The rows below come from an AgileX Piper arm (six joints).
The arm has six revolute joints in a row. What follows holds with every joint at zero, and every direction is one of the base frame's. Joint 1 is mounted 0.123 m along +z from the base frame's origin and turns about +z. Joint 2 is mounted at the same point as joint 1 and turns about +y. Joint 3 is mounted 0.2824 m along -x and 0.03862 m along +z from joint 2 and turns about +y. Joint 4 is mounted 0.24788 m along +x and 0.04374 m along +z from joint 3 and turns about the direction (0.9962, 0, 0.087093). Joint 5 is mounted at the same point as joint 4 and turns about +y. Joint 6 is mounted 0.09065 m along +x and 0.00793 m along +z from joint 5 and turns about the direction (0.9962, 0, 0.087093). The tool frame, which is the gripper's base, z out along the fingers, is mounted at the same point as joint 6; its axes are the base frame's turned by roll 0, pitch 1.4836 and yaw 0 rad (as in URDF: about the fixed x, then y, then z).
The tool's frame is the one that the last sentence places.
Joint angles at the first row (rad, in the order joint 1, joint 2, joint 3, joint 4, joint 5, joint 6):
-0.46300 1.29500 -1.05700 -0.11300 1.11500 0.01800
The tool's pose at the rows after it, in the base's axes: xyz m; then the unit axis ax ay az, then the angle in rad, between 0 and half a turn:
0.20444 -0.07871 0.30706 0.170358 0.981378 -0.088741 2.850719
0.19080 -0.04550 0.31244 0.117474 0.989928 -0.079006 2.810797
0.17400 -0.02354 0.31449 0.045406 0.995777 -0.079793 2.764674
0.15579 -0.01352 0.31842 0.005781 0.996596 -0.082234 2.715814
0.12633 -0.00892 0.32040 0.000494 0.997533 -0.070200 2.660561
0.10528 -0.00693 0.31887 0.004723 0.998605 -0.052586 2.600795
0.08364 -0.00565 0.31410 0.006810 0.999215 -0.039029 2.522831
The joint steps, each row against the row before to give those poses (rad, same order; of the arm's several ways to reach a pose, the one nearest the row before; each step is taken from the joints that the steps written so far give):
0.15000 -0.07499 0.04600 -0.03200 0.02299 0.05300
0.14200 -0.09199 0.04698 -0.00400 0.01901 0.03100
0.11397 -0.08902 0.05200 -0.01499 -0.00299 -0.03004
0.06502 -0.08600 0.03601 -0.01400 0.00499 -0.01597
0.02901 -0.12900 0.05200 0.01599 0.02401 0.00701
-0.00002 -0.10198 0.04500 0.03301 -0.00402 -0.00002
0.00012 -0.11602 0.05601 0.02393 -0.01898 -0.00087

